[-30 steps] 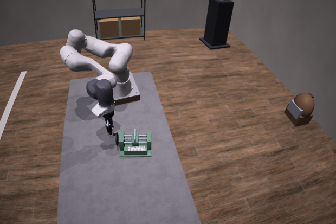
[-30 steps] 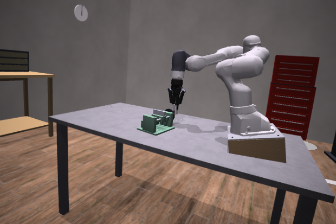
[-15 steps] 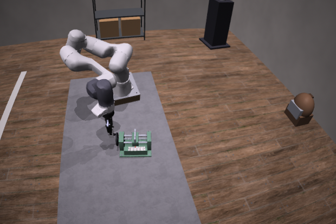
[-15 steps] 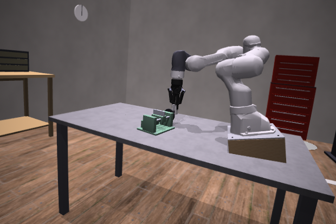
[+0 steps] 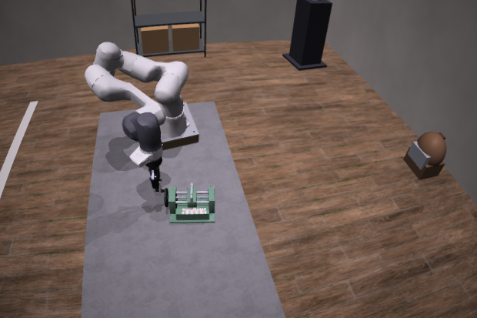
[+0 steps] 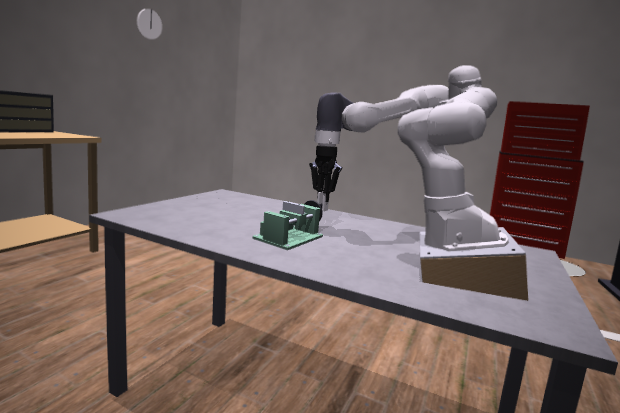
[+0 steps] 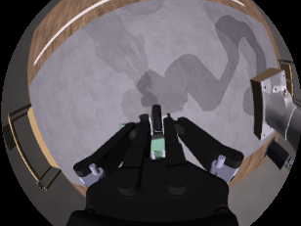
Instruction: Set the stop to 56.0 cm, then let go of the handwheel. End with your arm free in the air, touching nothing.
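Right now my hand is 2 cm to the right of the black handwheel, 2 cm above it and 1 cm short of it. Round my hand: stop carriage 13 cm to the left, 7 cm ahead, 2 cm below.
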